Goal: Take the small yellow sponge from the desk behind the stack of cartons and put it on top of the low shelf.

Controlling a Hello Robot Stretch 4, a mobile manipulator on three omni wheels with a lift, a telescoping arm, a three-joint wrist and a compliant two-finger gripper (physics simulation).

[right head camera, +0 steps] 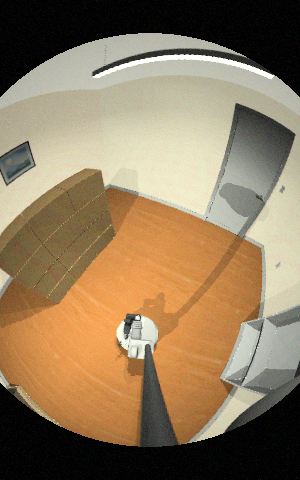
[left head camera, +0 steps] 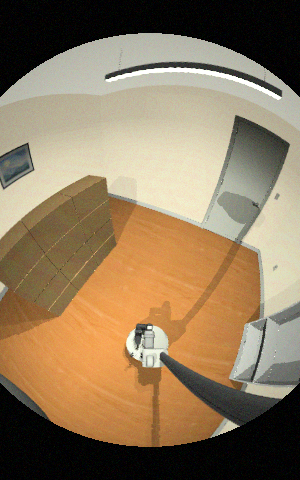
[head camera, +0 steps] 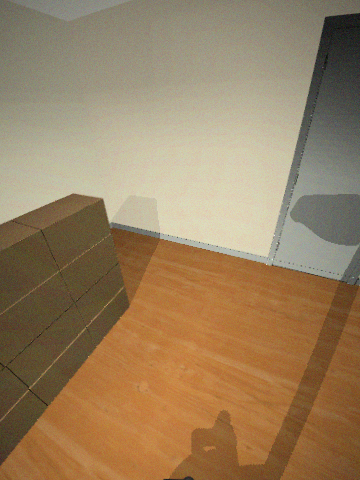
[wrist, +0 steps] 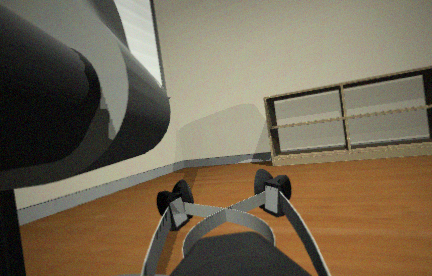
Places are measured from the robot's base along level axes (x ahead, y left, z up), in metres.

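Pixels of known places: gripper, between the fingertips: [right head camera: 123,347] [left head camera: 136,357] [wrist: 223,189].
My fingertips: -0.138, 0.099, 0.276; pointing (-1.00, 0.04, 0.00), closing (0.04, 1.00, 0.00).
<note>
Behind a point stands the place of what it marks, as x, y, z.
The stack of brown cartons [head camera: 65,285] {0.942, 0.702, 0.674} [left head camera: 60,240] {0.715, 0.812, 0.763} [right head camera: 65,230] {0.784, 0.779, 0.697} stands like a wall on the left in the head views. The desk and the yellow sponge do not show in any view; the space behind the cartons is hidden. The low wooden shelf [wrist: 310,158] {-2.011, 0.900, 0.016} stands against the wall at the right of the wrist view, with open compartments. A strip of light wood at the lower left edge of the right head view may be part of it. My gripper [wrist: 223,189] {-0.138, 0.099, 0.276} is open, its two fingertips apart with nothing between them, above the floor and away from the shelf.
A grey door [head camera: 327,150] {1.803, -1.219, 1.248} [left head camera: 250,170] {1.720, -1.391, 1.343} [right head camera: 252,160] {1.726, -1.378, 1.344} is in the wall at the right. A taller grey shelf unit [left head camera: 245,350] {-0.341, -1.215, 0.073} [right head camera: 241,352] {-0.376, -1.246, 0.073} stands at the right edge. A framed picture [left head camera: 16,165] {1.348, 1.831, 1.441} [right head camera: 17,162] {1.341, 1.835, 1.449} hangs beyond the cartons. Wooden floor [head camera: 200,340] {0.990, -0.131, -0.028} lies between the cartons and door.
</note>
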